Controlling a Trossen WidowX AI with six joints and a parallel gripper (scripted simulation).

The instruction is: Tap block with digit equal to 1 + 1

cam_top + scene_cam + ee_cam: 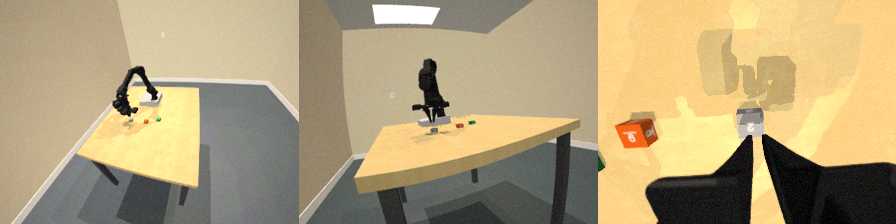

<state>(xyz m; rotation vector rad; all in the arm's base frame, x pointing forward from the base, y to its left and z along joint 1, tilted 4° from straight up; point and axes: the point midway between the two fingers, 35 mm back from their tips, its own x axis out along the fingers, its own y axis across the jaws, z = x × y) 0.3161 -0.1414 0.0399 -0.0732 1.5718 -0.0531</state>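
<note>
The grey block is 40 mm below my gripper tip. The rest, counted from my gripper tip: orange block 150 mm to the left, 40 mm below, 10 mm behind; green block 260 mm to the left, 50 mm behind, 40 mm below.
</note>
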